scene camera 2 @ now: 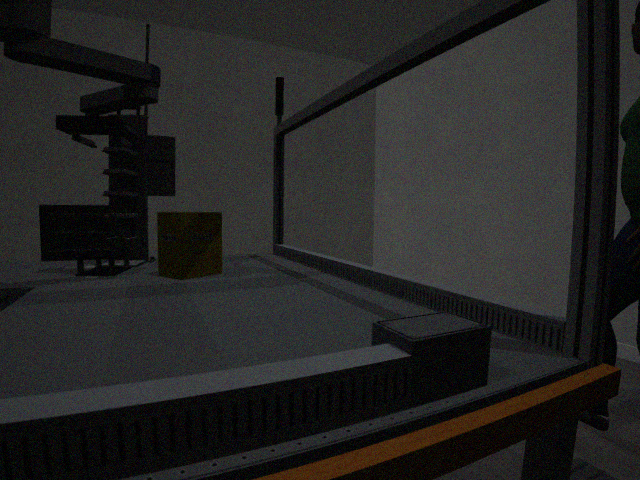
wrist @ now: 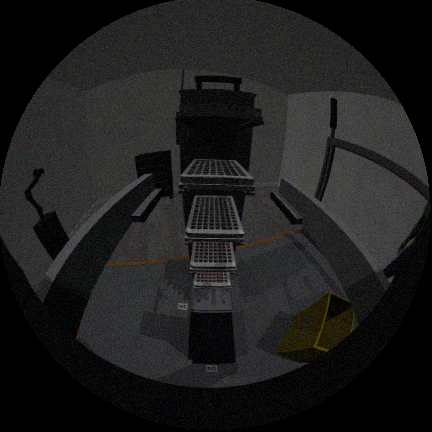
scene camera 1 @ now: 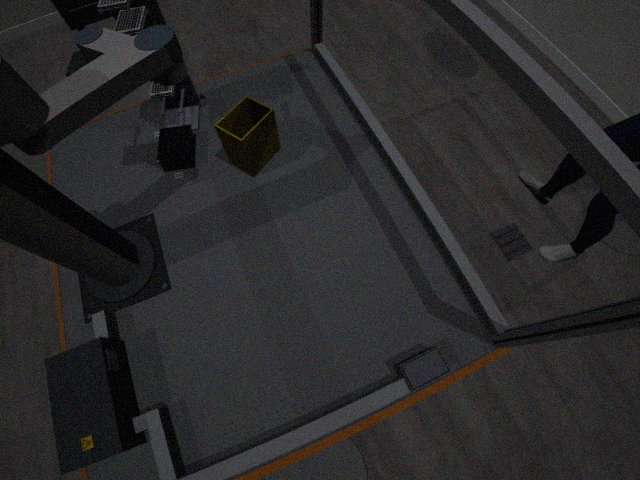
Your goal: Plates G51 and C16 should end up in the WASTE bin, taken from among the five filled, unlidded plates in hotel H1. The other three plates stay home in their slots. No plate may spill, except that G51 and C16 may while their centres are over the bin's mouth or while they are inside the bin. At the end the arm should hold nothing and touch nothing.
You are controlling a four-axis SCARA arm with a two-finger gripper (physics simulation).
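Pixels of known places: gripper, between the fingertips: [scene camera 2: 112, 145] [wrist: 217, 182]; arm's base, origin of its link: [scene camera 1: 122, 266].
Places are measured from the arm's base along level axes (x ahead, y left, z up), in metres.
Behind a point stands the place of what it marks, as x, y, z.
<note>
My gripper [wrist: 217, 182] @[0.323, 0.451, 0.444] is open in the wrist view, with one finger on each side and no plate between the pads. Hotel H1 [wrist: 215, 142] @[0.364, 0.599, 0.475] [scene camera 2: 140, 175] @[0.414, 0.586, 0.353] stands ahead of it as a dark column. In the wrist view several pale gridded plates sit stacked in its slots: an upper plate [wrist: 216, 171] @[0.337, 0.501, 0.442], one below it [wrist: 215, 215] @[0.345, 0.520, 0.364], a third [wrist: 213, 254] @[0.341, 0.509, 0.279] and a low one [wrist: 212, 278] @[0.339, 0.499, 0.201]. A dark ledge [wrist: 219, 118] @[0.338, 0.500, 0.507] is above them; its load cannot be told. Plate labels are unreadable. The yellow WASTE bin [scene camera 1: 253, 147] @[0.562, 0.157, 0.146] [scene camera 2: 189, 245] @[0.558, 0.156, 0.114] [wrist: 300, 332] @[0.521, 0.271, 0.119] stands upright beside the hotel.
A black block [scene camera 1: 176, 147] @[0.306, 0.345, 0.073] [wrist: 212, 337] @[0.305, 0.371, 0.073] stands in front of the hotel. The arm's pale link [scene camera 1: 98, 72] @[0.319, 0.057, 0.605] reaches over it. A low box [scene camera 1: 424, 367] @[0.749, -0.664, 0.088] [scene camera 2: 436, 341] @[0.723, -0.705, 0.083] sits at the front corner by the rail. A person [scene camera 1: 589, 227] [scene camera 2: 626, 258] stands outside the fence.
</note>
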